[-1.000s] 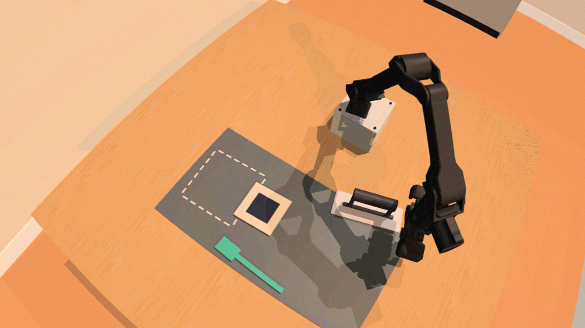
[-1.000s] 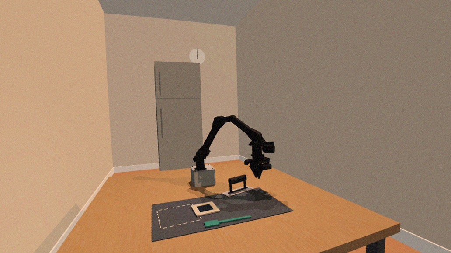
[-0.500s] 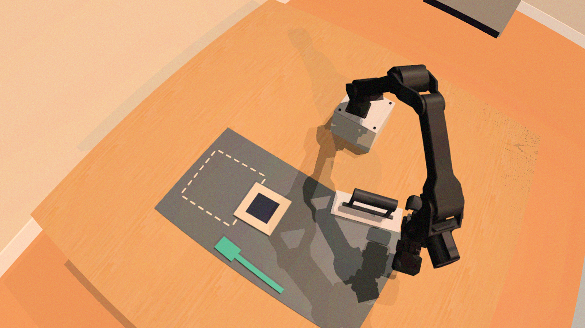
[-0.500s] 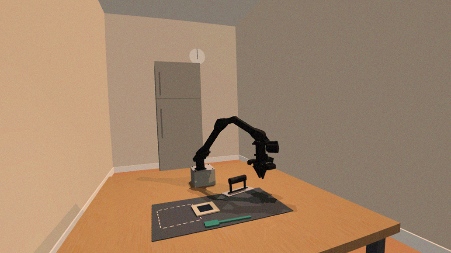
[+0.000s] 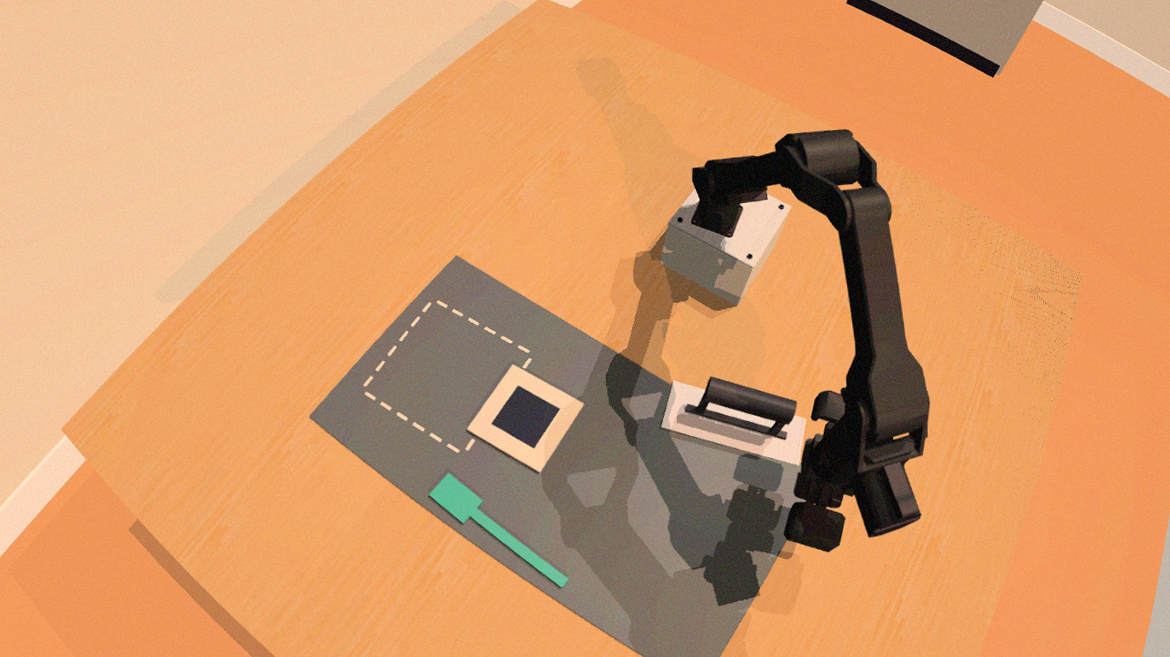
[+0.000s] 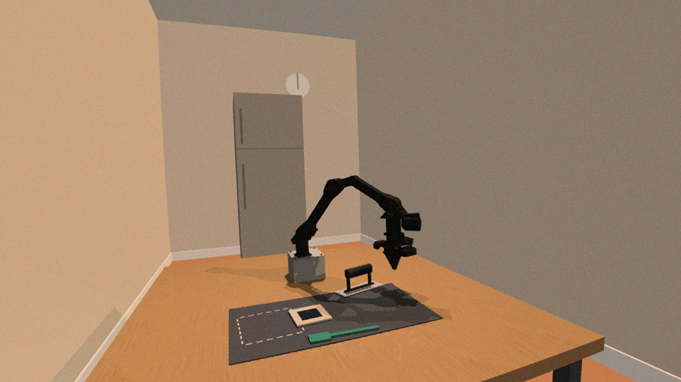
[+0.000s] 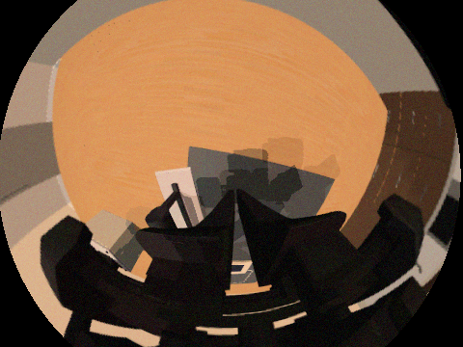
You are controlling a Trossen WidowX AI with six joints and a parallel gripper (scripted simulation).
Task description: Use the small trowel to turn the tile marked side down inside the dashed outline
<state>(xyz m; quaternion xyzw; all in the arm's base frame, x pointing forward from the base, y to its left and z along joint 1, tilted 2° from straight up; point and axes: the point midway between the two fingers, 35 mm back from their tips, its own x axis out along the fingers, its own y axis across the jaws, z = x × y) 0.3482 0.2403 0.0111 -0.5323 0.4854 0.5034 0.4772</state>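
The trowel lies 100 mm behind my gripper tip, 80 mm to the right of it and 50 mm below it. From my gripper tip the other things lie so: green flat tool 180 mm ahead, 350 mm to the right, 80 mm below; square tile 20 mm ahead, 370 mm to the right, 80 mm below; grey mat 50 mm ahead, 310 mm to the right, 100 mm below.
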